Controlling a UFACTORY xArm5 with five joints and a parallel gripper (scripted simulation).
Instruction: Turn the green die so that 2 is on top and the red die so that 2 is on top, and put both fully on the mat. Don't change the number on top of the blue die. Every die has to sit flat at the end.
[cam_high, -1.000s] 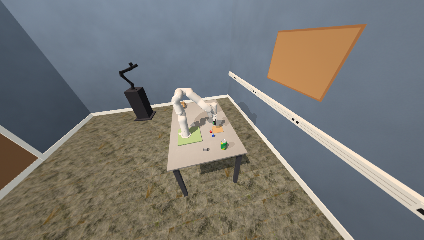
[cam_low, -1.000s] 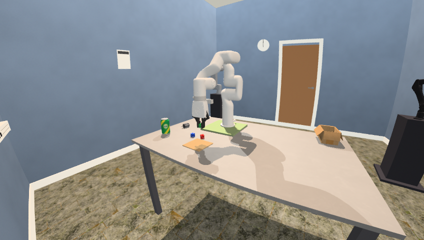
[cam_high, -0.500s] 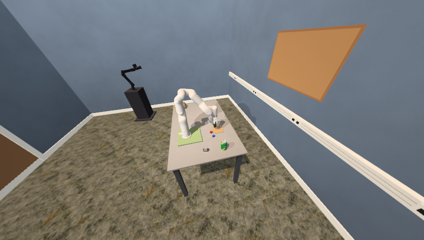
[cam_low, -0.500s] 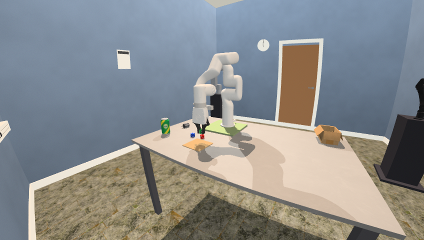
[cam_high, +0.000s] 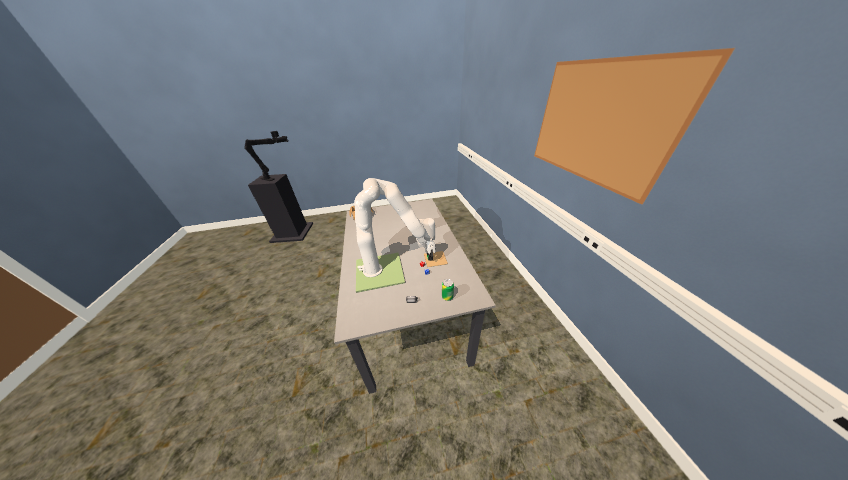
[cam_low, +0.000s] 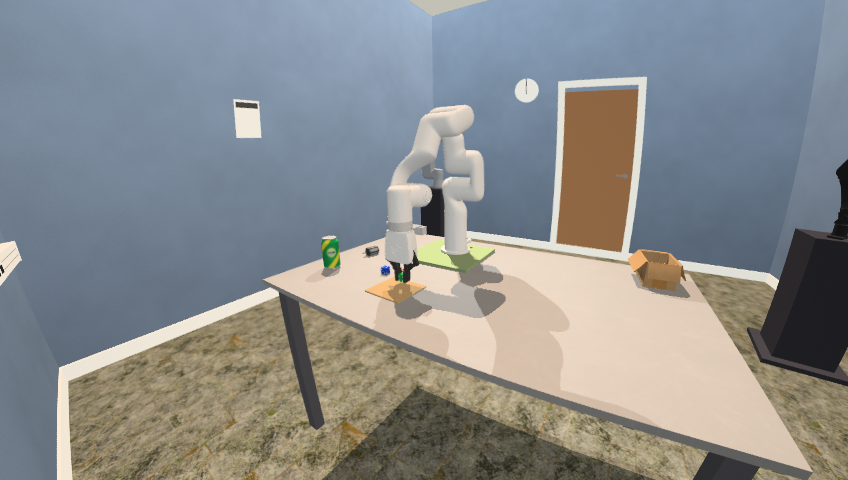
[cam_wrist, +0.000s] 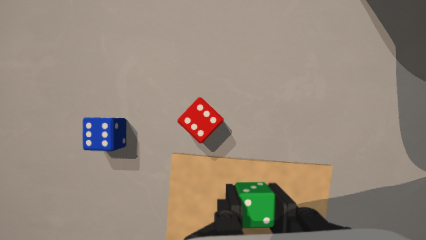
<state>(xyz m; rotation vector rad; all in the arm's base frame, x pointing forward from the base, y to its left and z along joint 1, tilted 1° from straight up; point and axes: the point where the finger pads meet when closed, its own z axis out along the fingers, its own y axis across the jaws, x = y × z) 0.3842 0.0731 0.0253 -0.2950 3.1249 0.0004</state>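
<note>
My gripper is now 40 mm short of the mat, 30 mm above it and 10 mm to the right of it. From my hand the other things lie so: blue die: 120 mm to the right, 30 mm behind, 20 mm below; green die: 10 mm below; red die: 60 mm behind, 50 mm to the right, 20 mm below.
</note>
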